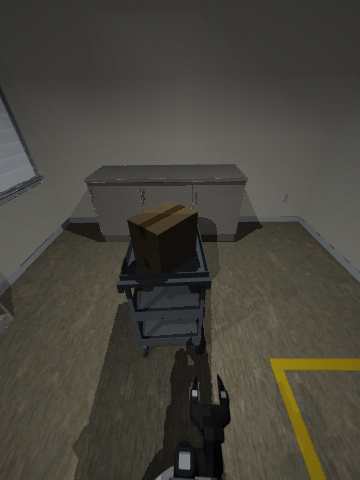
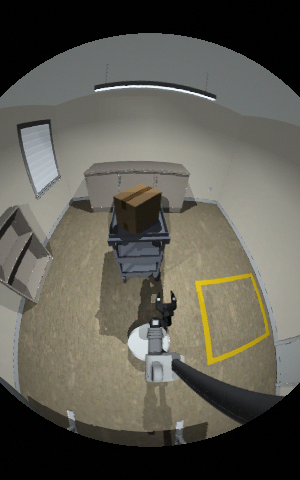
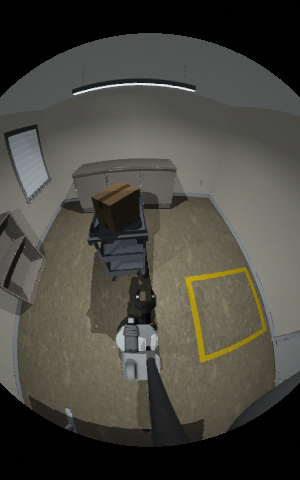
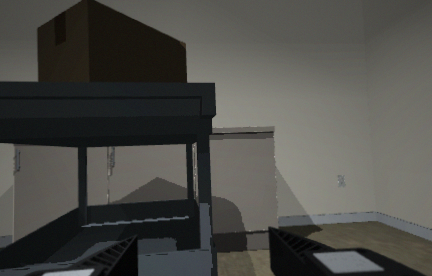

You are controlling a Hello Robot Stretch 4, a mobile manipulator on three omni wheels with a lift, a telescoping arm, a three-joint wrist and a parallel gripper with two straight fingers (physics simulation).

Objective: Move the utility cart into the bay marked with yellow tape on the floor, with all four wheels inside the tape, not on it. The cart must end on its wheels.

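Places are measured from the robot's base along level axes (x ahead, y left, z up), in millimetres.
Pixels of known places: gripper, fingertip midpoint: (image 1: pixel 207 374) (image 2: pixel 164 290) (image 3: pixel 144 287) (image 4: pixel 204 251).
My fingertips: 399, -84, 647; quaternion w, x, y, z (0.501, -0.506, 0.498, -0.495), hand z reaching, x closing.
Observation:
For each thing: its middle in the pictures, then the offset to it from my fingertips, as dx, dy, dz. "spot": a spot on its surface instead.
- brown cardboard box, body centre: (image 4: pixel 119 85) (image 1: pixel 165 236) (image 2: pixel 137 207) (image 3: pixel 116 205) +596, +224, +258
- open shelf unit, surface spot: (image 2: pixel 43 280) (image 3: pixel 38 282) spot: +160, +1645, -658
The blue-grey utility cart (image 1: pixel 167 315) (image 2: pixel 138 259) (image 3: pixel 120 256) (image 4: pixel 107 107) stands upright on its wheels, with a brown cardboard box (image 1: pixel 165 240) (image 2: pixel 137 210) (image 3: pixel 117 207) (image 4: pixel 112 47) on its top tray. The bay of yellow tape (image 1: pixel 295 407) (image 2: pixel 204 320) (image 3: pixel 195 317) lies on the floor to the right of the cart; the cart is outside it. My gripper (image 1: pixel 207 380) (image 2: pixel 165 295) (image 3: pixel 145 295) (image 4: pixel 204 251) is open and empty. It is in front of the cart's near end, towards its right side, apart from it. The cart's far wheels are hidden.
A low cabinet (image 1: pixel 217 210) (image 2: pixel 175 192) (image 3: pixel 162 187) (image 4: pixel 245 185) stands against the back wall behind the cart. An open shelf unit (image 2: pixel 44 280) (image 3: pixel 37 282) stands at the left wall. The right wall runs close beyond the bay's far side.

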